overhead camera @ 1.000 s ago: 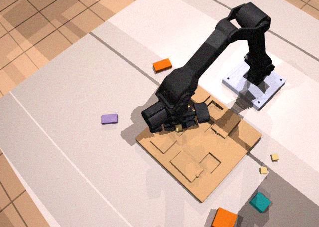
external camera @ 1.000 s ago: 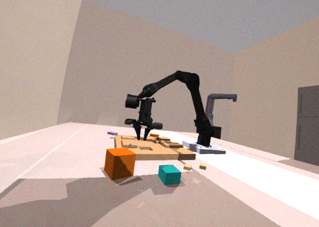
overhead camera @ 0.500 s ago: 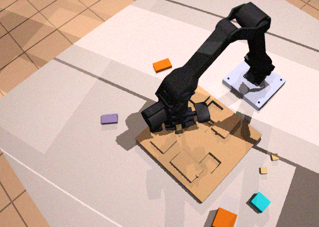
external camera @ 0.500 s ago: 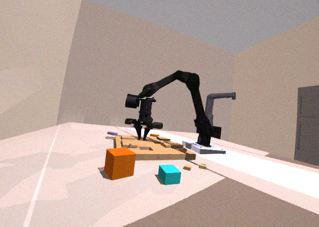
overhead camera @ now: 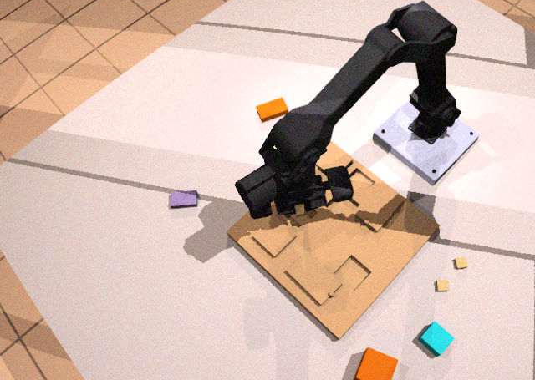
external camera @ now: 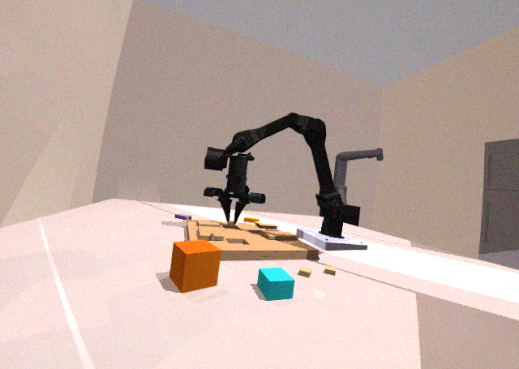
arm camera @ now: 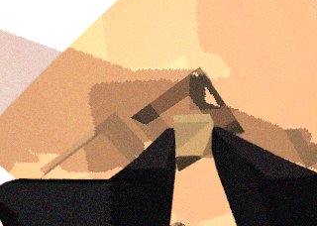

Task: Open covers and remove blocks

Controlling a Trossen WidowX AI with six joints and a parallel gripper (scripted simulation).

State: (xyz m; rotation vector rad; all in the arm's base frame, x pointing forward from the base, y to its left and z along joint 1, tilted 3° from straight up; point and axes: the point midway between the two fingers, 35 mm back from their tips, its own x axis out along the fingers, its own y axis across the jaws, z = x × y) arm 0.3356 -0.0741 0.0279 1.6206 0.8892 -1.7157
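The tan puzzle board is 50 mm to the left of my gripper tip, 20 mm behind it and 10 mm below it. The rest, counted from my gripper tip: orange cube: 290 mm to the left, 130 mm ahead, 10 mm below; then purple block: 210 mm to the right, 130 mm ahead, 30 mm below; then flat orange block: 220 mm to the right, 150 mm behind, 30 mm below.
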